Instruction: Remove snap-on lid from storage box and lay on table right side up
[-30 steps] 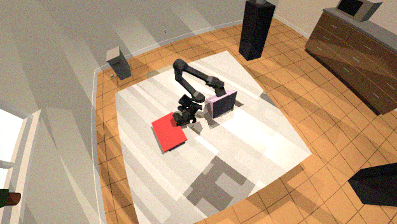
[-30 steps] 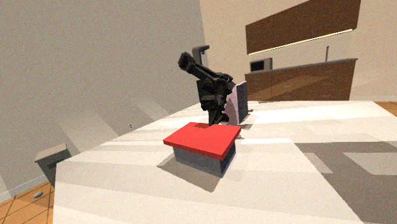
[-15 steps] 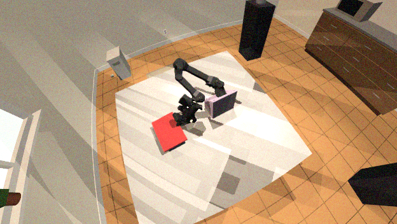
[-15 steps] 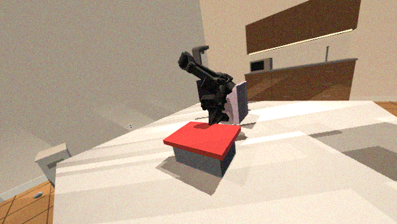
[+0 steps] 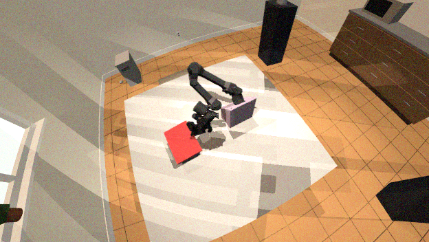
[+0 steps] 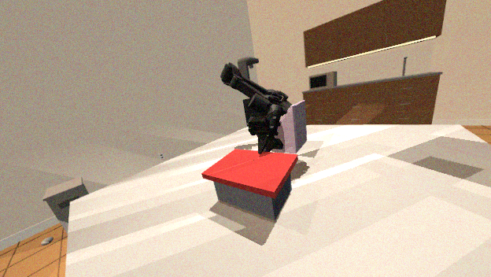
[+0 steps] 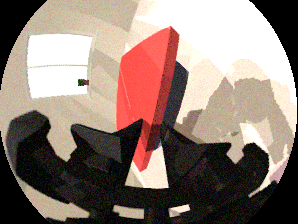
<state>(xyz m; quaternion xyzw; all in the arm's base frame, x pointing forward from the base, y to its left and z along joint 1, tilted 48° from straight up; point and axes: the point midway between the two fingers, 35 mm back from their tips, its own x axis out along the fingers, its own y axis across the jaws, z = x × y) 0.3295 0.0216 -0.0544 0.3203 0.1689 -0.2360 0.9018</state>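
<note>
My gripper tip is 80 mm short of the red lid and 10 mm to the right of it. Round my gripper tip: storage box: 80 mm ahead, 10 mm to the left, 50 mm below.
</note>
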